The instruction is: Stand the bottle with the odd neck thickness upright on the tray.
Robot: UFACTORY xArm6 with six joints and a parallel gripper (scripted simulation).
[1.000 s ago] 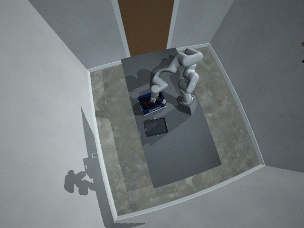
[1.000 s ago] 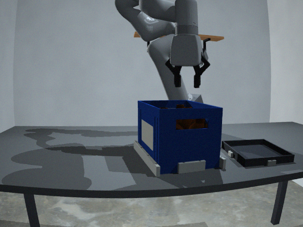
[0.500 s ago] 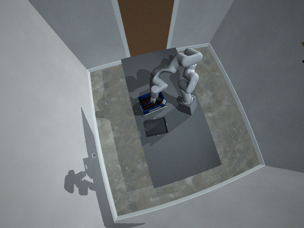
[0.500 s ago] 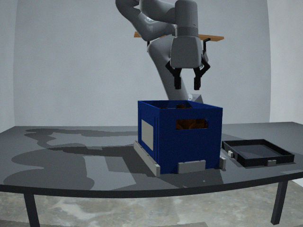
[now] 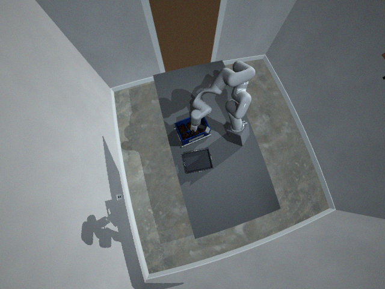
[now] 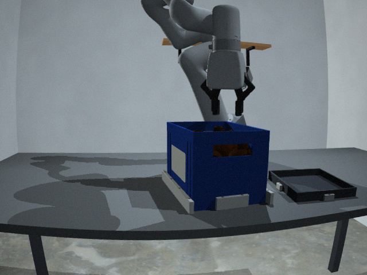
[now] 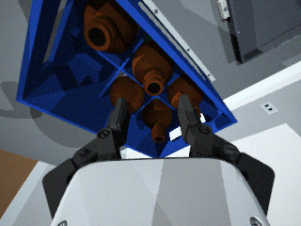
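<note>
Right now my hand is 13 cm above the blue crate, 4 cm to the left of it and 1 cm short of it. From my hand the other things lie so: bottle (13 cm below, 8 cm to the right, 2 cm ahead); dark tray (25 cm to the left, 21 cm below, 3 cm ahead).
</note>
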